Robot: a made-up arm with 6 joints. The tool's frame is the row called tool.
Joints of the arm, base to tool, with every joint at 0 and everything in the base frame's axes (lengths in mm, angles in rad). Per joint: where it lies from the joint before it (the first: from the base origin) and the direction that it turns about. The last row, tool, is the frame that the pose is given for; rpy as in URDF.
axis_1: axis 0 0 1 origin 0.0 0.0 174.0
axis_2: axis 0 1 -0.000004 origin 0.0 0.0 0.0
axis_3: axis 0 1 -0.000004 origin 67.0 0.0 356.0
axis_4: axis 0 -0.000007 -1 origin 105.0 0.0 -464.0
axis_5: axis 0 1 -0.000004 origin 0.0 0.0 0.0
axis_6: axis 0 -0.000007 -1 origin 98.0 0.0 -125.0
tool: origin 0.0 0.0 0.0 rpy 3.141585 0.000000 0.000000
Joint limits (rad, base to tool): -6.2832..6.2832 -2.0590..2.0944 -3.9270..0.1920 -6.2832..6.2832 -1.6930..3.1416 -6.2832..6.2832
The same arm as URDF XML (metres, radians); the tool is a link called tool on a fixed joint. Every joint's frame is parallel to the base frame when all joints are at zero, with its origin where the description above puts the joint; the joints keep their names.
<robot name="arm">
<joint name="tool_fixed" type="fixed"><parent link="link6"/><child link="tool"/><origin xyz="0 0 0" rpy="3.1416 0 0"/></joint>
<joint name="axis_6" type="revolute"><parent link="link5"/><child link="link6"/><origin xyz="0.098 0 -0.125"/><axis xyz="0 0 -1"/><limit lower="-6.2832" upper="6.2832"/></joint>
<joint name="axis_5" type="revolute"><parent link="link4"/><child link="link5"/><origin xyz="0 0 0"/><axis xyz="0 1 0"/><limit lower="-1.693" upper="3.1416"/></joint>
<joint name="axis_4" type="revolute"><parent link="link3"/><child link="link4"/><origin xyz="0.105 0 -0.464"/><axis xyz="0 0 -1"/><limit lower="-6.2832" upper="6.2832"/></joint>
<joint name="axis_3" type="revolute"><parent link="link2"/><child link="link3"/><origin xyz="0.067 0 0.356"/><axis xyz="0 1 0"/><limit lower="-3.927" upper="0.192"/></joint>
<joint name="axis_2" type="revolute"><parent link="link1"/><child link="link2"/><origin xyz="0 0 0"/><axis xyz="0 1 0"/><limit lower="-2.059" upper="2.0944"/></joint>
<joint name="axis_1" type="revolute"><parent link="base"/><child link="link1"/><origin xyz="0 0 0.174"/><axis xyz="0 0 1"/><limit lower="-6.2832" upper="6.2832"/></joint>
<link name="base"/>
<link name="link1"/>
<link name="link2"/>
<link name="link3"/>
<link name="link4"/>
<link name="link5"/>
<link name="link6"/>
<link name="tool"/>
</robot>

